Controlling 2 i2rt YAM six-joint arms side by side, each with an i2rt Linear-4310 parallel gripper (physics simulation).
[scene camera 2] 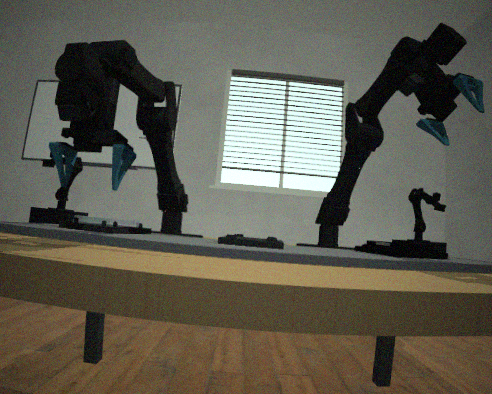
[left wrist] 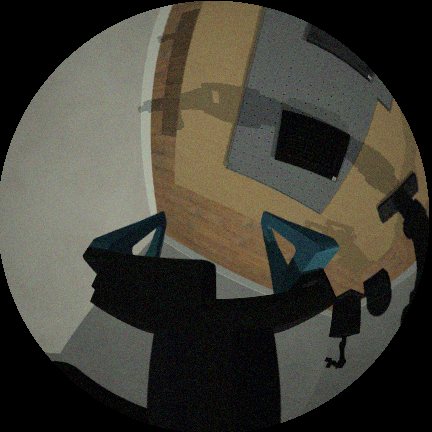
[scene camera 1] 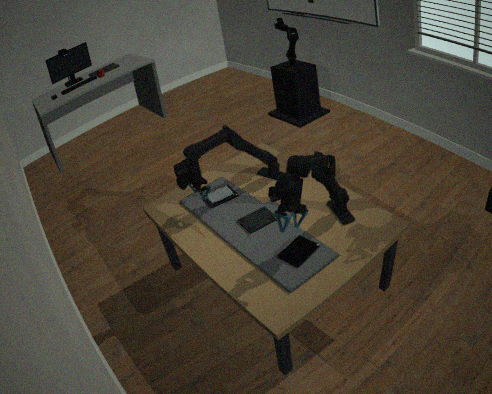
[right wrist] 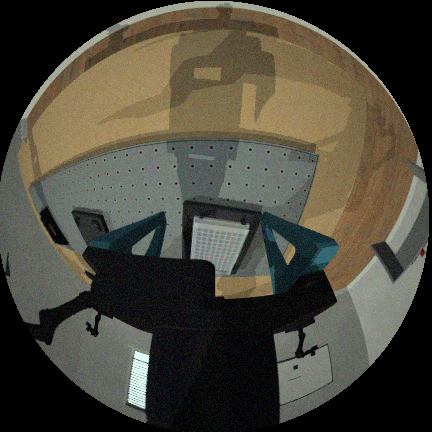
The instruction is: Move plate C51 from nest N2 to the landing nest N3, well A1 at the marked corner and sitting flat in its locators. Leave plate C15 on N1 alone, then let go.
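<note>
A pale plate sits in a dark nest at the left in scene camera 1. A black plate lies at the board's right end. Between them is a dark nest in which no plate shows. Plate and nest labels cannot be read. My right gripper is open and empty above the pale plate's nest. My left gripper is open and empty, raised and apart from the black plate.
The nests stand on a grey perforated board on a wooden table. A desk with a monitor and a small arm on a black pedestal stand farther back.
</note>
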